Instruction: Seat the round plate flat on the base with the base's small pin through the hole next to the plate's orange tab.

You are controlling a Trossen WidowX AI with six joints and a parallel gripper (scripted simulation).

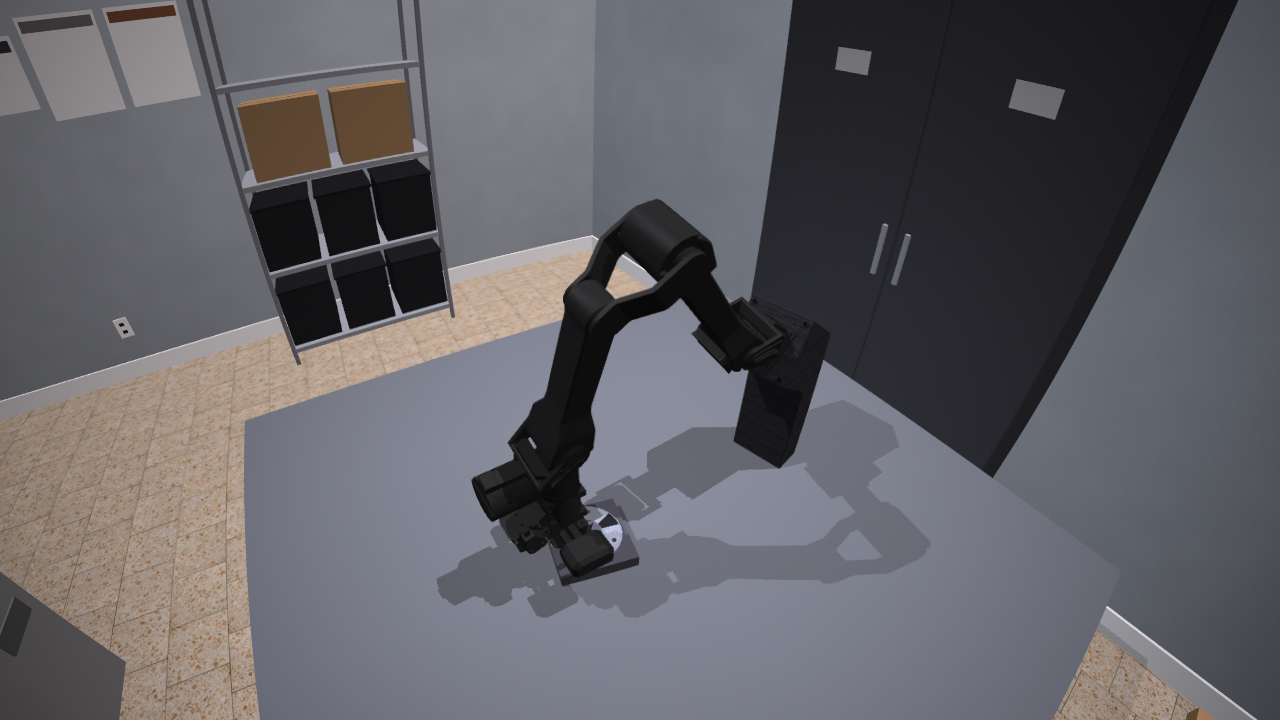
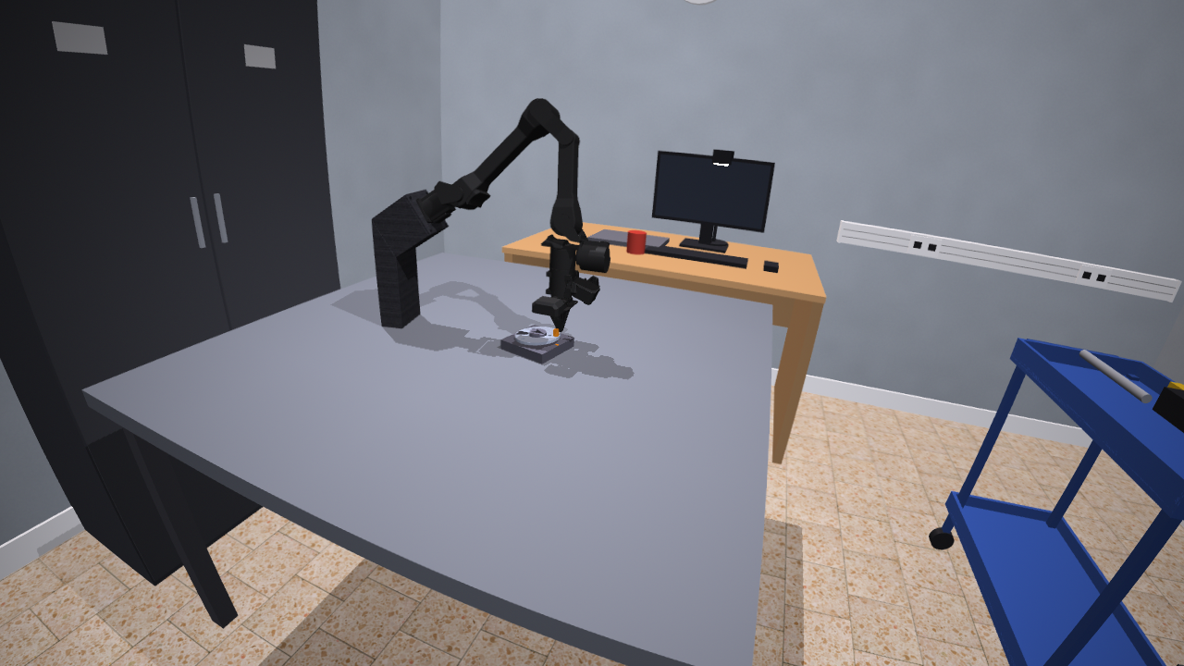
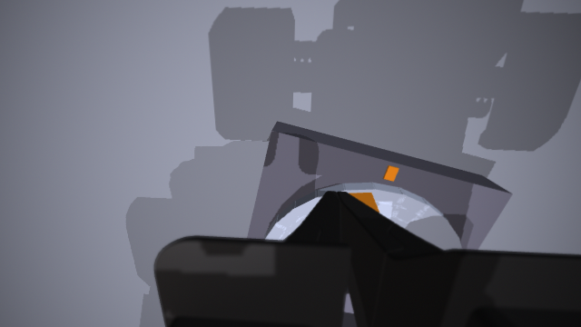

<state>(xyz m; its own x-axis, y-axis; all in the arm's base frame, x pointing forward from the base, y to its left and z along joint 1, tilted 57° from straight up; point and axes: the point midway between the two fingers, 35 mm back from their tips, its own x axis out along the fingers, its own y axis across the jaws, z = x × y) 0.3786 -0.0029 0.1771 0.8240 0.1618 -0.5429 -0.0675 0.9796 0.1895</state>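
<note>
My hand is 60 mm above the orange mark, 30 mm to the left of it and 10 mm short of it. The rest, counted from my hand: raised centre hub (50 mm behind, 40 mm below, 20 mm to the right); dark square base (70 mm below, 50 mm behind, 20 mm to the right); round pale plate (50 mm behind, 40 mm below, 20 mm to the right).
</note>
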